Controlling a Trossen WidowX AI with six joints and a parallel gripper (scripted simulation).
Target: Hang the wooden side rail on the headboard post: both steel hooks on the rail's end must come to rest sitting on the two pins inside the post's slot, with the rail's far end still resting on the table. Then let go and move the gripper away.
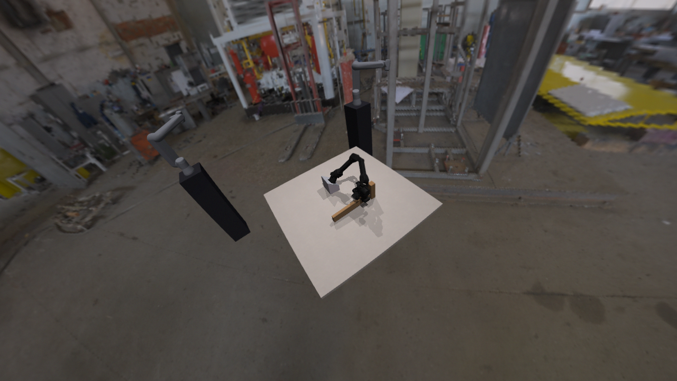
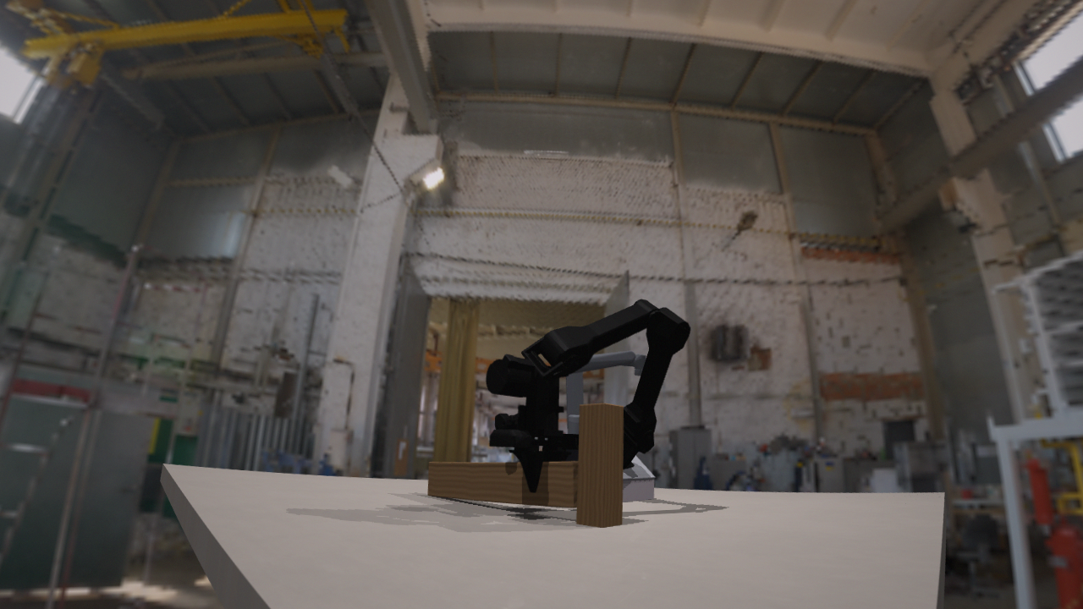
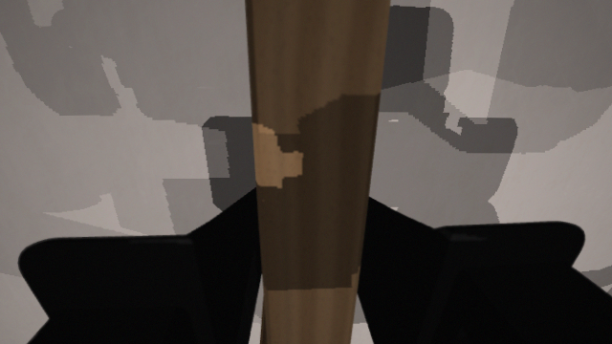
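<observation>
My gripper tip is 1 cm short of the headboard post, 12 cm to the right of it and 4 cm below it.
</observation>
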